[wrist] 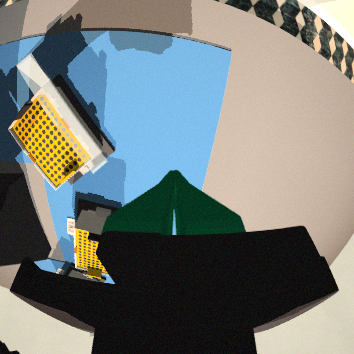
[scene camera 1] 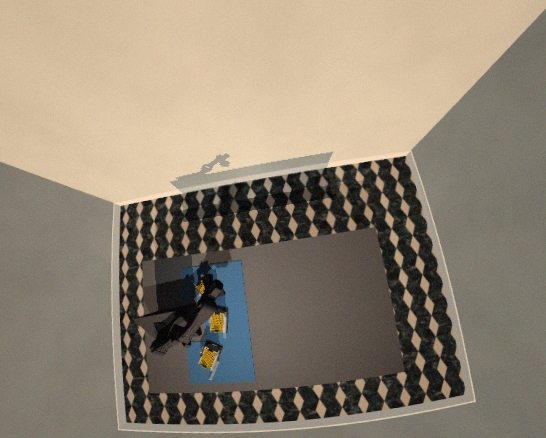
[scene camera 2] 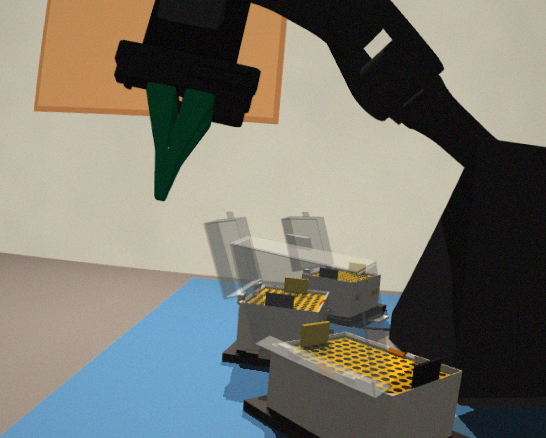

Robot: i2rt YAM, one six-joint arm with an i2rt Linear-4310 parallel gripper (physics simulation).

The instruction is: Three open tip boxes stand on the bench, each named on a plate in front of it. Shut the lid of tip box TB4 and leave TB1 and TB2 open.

Labels:
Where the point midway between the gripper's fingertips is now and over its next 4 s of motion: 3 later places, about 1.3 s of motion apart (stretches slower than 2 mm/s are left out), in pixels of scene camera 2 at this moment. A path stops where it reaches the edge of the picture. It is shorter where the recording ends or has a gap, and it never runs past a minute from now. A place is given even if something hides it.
My gripper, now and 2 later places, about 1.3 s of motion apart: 159, 199; 193, 279; 277, 251

